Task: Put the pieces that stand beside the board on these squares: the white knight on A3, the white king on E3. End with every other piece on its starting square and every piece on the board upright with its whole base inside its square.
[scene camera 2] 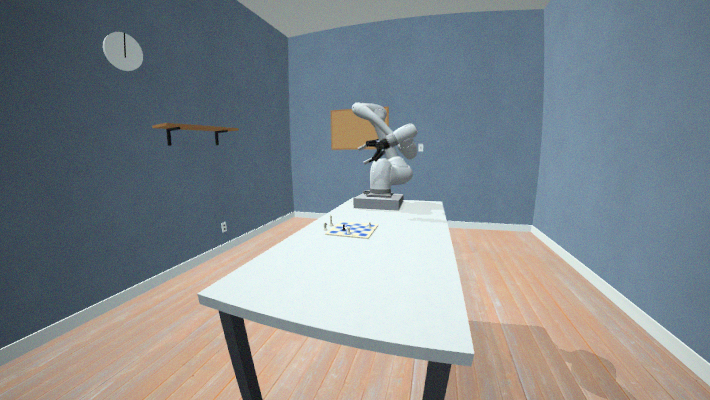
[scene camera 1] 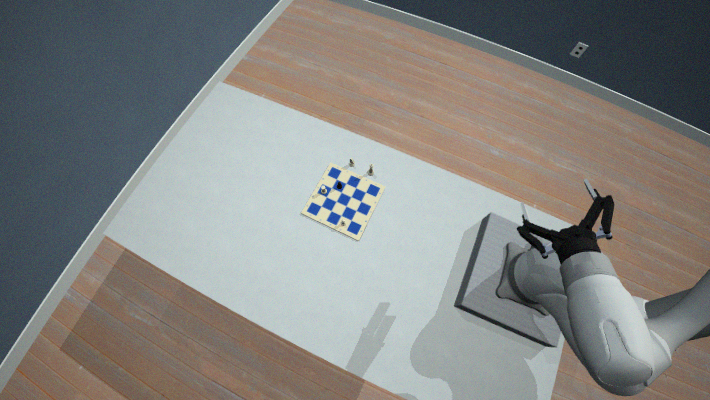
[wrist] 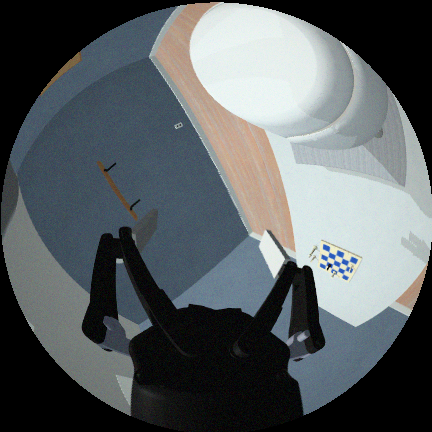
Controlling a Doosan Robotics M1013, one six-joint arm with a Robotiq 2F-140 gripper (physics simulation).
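Seen in the pictures: gripper, fingertip midpoint: [scene camera 2: 361, 156] [scene camera 1: 554, 195] [wrist: 210, 228]; arm's base, origin of the base link: [scene camera 2: 380, 195] [scene camera 1: 527, 278].
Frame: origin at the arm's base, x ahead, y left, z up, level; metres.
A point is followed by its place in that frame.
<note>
The board [scene camera 1: 338, 209] {x 0.643, y -0.006, z -0.059 m} [scene camera 2: 369, 235] {x 0.720, y 0.054, z -0.061 m} [wrist: 333, 250] {x 0.559, y -0.077, z -0.059 m} lies flat on the table. Two small pale pieces stand beside one edge of it. The taller, seemingly the white king [scene camera 1: 371, 170] {x 0.590, y -0.179, z -0.040 m} [scene camera 2: 331, 221] {x 0.597, y -0.179, z -0.041 m}, is nearer the robot base; the shorter, seemingly the white knight [scene camera 1: 351, 163] {x 0.669, y -0.183, z -0.050 m} [scene camera 2: 325, 227] {x 0.673, y -0.186, z -0.052 m}, is farther from it. On the board are a black piece [scene camera 1: 339, 185] {x 0.671, y -0.081, z -0.038 m} [scene camera 2: 344, 228] {x 0.677, y -0.082, z -0.049 m}, a white piece [scene camera 1: 324, 190] {x 0.713, y -0.047, z -0.046 m} [scene camera 2: 348, 231] {x 0.723, y -0.048, z -0.047 m} close to it, and a small pale piece [scene camera 1: 343, 223] {x 0.607, y 0.037, z -0.049 m} near another edge. My gripper [scene camera 1: 556, 201] {x 0.121, y -0.118, z 0.298 m} [scene camera 2: 364, 154] {x 0.121, y -0.118, z 0.298 m} [wrist: 210, 228] {x 0.121, y -0.118, z 0.298 m} is wide open and empty, high up near the base, away from the pieces.
The arm stands on a grey base block [scene camera 1: 475, 267] {x 0.170, y 0.030, z 0.006 m} [scene camera 2: 378, 202] {x 0.175, y 0.013, z -0.016 m} at one end of the white table [scene camera 1: 210, 165] {x 1.156, y 0.017, z -0.066 m} [scene camera 2: 350, 280] {x 1.137, y 0.074, z -0.065 m} [wrist: 310, 200] {x 0.339, y -0.186, z -0.066 m}. A wall shelf [scene camera 2: 195, 127] [wrist: 117, 192] and a cork board [scene camera 2: 345, 130] hang on the walls.
</note>
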